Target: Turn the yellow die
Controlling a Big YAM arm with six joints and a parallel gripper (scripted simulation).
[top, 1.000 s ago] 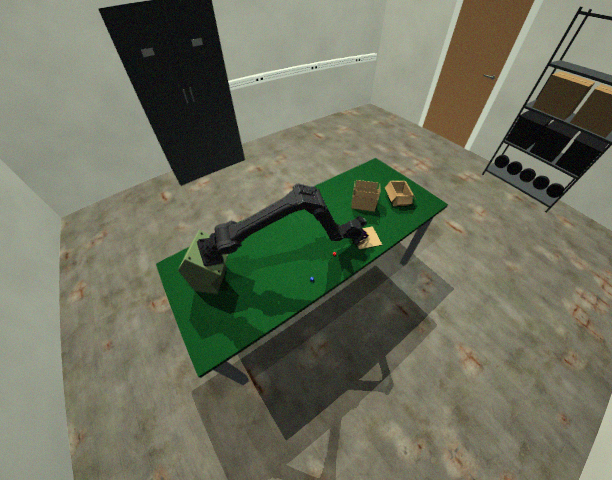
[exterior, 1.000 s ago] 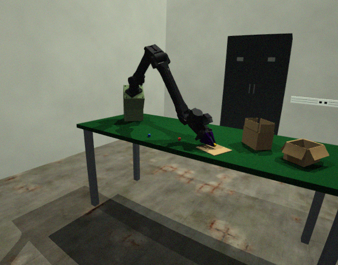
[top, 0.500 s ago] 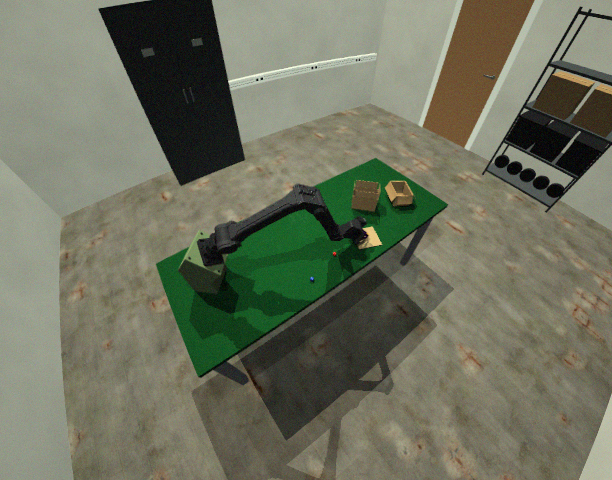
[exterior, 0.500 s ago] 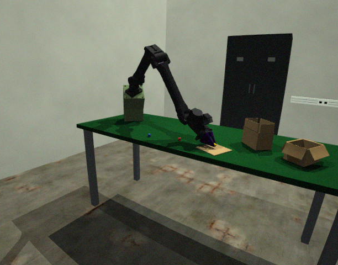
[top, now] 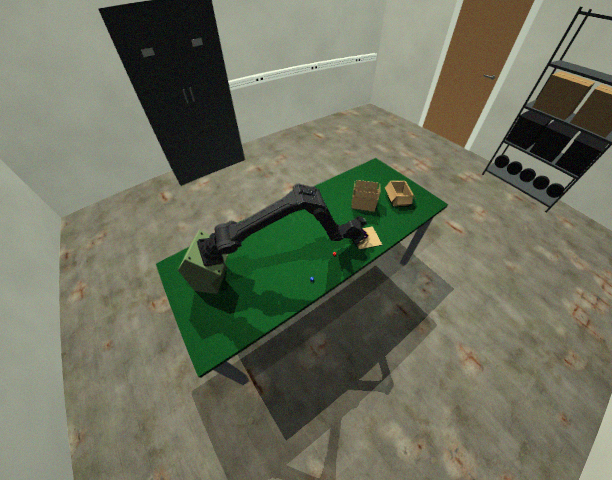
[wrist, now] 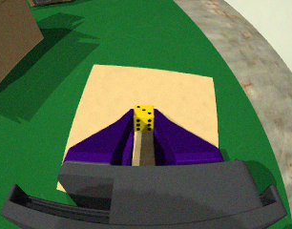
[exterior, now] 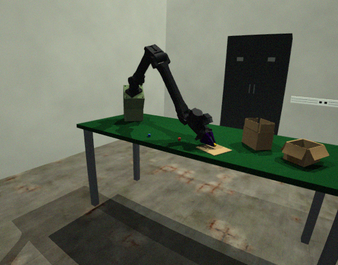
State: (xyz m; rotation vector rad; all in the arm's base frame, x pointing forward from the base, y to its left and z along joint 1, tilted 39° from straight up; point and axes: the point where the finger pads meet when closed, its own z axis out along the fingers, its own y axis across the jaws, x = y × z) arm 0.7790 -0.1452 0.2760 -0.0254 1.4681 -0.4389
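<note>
Right now the yellow die is right at my hand. The rest, counted from my hand: tan mat 20 mm below; red die 220 mm behind, 20 mm to the left, 20 mm below; blue die 420 mm behind, 20 mm to the right, 20 mm below.
</note>
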